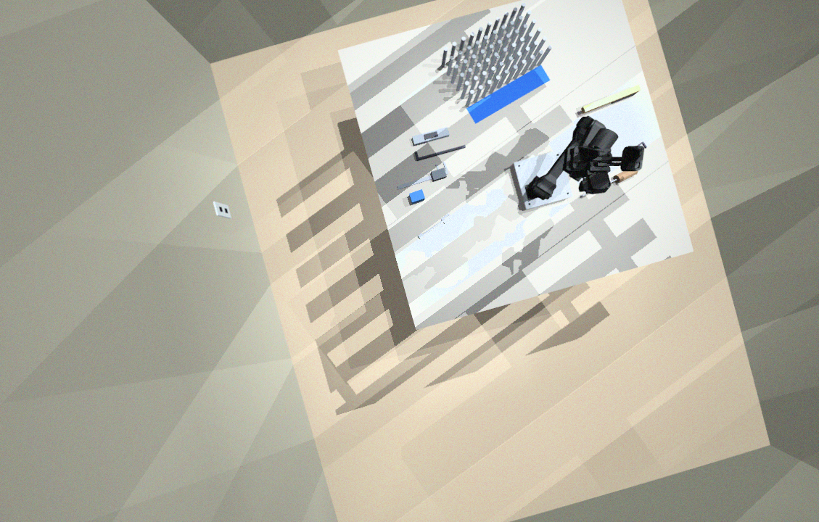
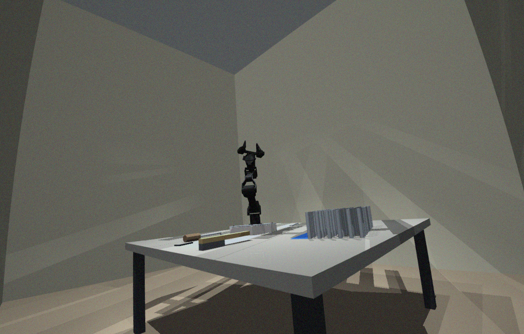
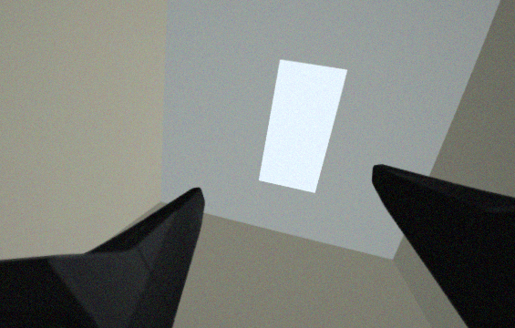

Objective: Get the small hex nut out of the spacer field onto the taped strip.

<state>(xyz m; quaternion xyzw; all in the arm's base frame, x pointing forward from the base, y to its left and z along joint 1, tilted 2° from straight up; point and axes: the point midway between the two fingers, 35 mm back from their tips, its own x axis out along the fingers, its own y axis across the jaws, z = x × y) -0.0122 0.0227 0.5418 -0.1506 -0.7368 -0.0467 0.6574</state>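
The wooden-handled pick lies 2 cm behind my gripper tip, 37 cm to the right of it and 61 cm below it. Also, from my gripper tip: grey bar: 39 cm ahead, 32 cm to the left, 61 cm below; then blue taped strip: 49 cm ahead, 7 cm to the right, 62 cm below; then blue block: 14 cm ahead, 45 cm to the left, 60 cm below.
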